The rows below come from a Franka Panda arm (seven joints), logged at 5 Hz.
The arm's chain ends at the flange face. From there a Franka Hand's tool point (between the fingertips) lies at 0.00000 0.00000 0.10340 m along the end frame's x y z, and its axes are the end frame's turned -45 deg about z.
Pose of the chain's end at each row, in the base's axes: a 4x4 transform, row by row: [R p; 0 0 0 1], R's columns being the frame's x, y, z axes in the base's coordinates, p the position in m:
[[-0.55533 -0.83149 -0.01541 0.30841], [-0.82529 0.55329 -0.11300 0.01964], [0.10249 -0.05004 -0.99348 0.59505], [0 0 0 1]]
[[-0.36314 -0.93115 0.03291 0.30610], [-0.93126 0.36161 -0.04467 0.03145], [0.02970 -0.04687 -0.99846 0.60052], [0 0 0 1]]
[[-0.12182 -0.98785 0.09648 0.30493], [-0.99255 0.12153 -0.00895 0.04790], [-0.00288 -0.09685 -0.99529 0.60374], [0 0 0 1]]
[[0.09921 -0.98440 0.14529 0.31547], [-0.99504 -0.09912 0.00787 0.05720], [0.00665 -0.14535 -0.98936 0.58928], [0 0 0 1]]
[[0.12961 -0.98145 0.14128 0.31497], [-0.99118 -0.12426 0.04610 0.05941], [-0.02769 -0.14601 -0.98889 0.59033], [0 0 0 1]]
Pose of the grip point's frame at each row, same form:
[[0.19527 -0.98063 -0.01541 0.30682], [-0.97480 -0.19233 -0.11300 0.00796], [0.10785 0.03709 -0.99348 0.49232], [0 0 0 1]]
[[0.40164 -0.91520 0.03291 0.30950], [-0.91420 -0.40280 -0.04467 0.02683], [0.05414 -0.01214 -0.99846 0.49728], [0 0 0 1]]
[[0.61238 -0.78466 0.09648 0.31491], [-0.78777 -0.61590 -0.00895 0.04697], [0.06645 -0.07052 -0.99529 0.50083], [0 0 0 1]]
[[0.76623 -0.62592 0.14529 0.33049], [-0.63351 -0.77369 0.00787 0.05801], [0.10748 -0.09808 -0.98936 0.48698], [0 0 0 1]]
[[0.78564 -0.60234 0.14128 0.32958], [-0.61301 -0.78874 0.04610 0.06418], [0.08366 -0.12282 -0.98889 0.48808], [0 0 0 1]]

